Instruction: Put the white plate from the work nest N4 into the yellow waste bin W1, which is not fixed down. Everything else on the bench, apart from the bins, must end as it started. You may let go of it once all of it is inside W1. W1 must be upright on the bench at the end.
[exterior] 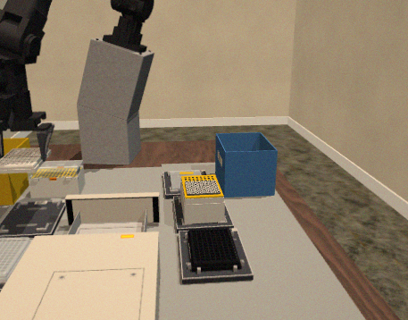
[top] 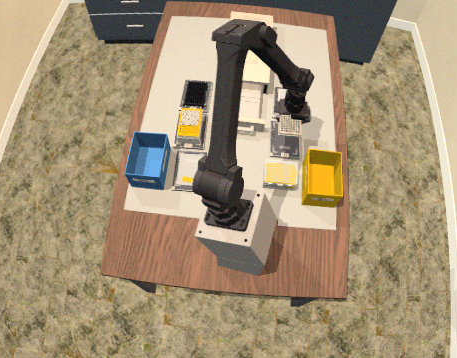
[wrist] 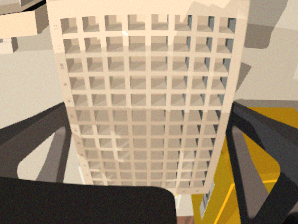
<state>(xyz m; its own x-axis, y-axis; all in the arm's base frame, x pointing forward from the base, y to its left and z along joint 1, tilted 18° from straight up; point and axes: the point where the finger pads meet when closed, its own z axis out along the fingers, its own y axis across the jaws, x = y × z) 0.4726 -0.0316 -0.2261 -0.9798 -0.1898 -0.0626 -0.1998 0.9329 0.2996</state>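
Right now the yellow waste bin is 150 mm behind my hand, 170 mm to the right of it and 110 mm below it. Also, from my hand: white plate: right at my hand; then clear plate: 170 mm ahead, 20 mm to the left, 130 mm below; then dark nest: 140 mm below.
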